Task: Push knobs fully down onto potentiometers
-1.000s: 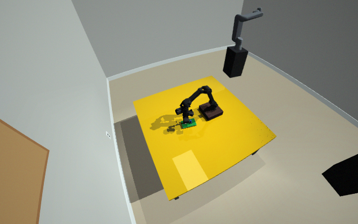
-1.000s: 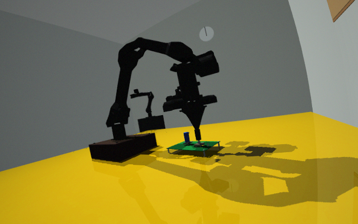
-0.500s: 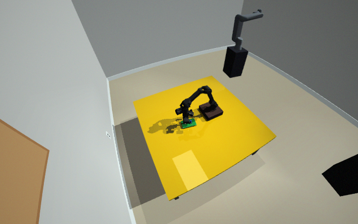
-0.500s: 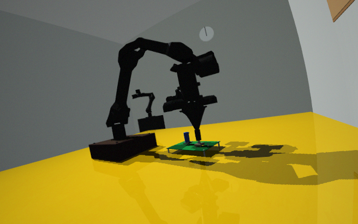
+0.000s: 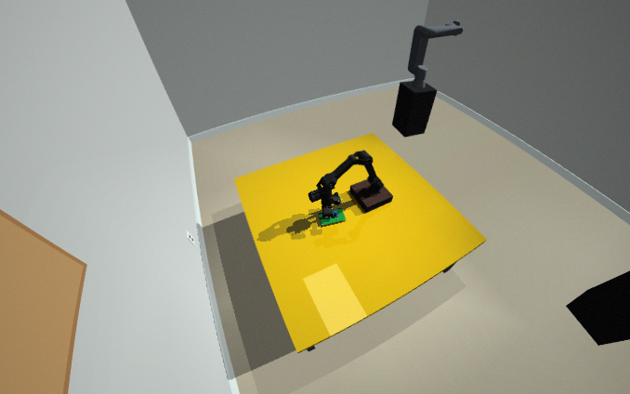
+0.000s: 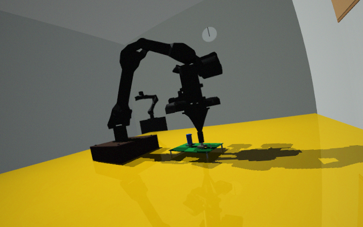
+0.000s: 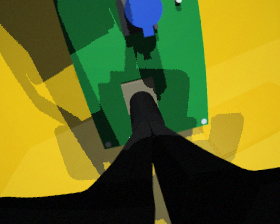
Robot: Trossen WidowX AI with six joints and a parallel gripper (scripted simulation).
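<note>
My gripper tip is 20 mm above the black knob. The rest, counted from my gripper tip: blue knob 60 mm behind, 10 mm to the left, 20 mm below.
</note>
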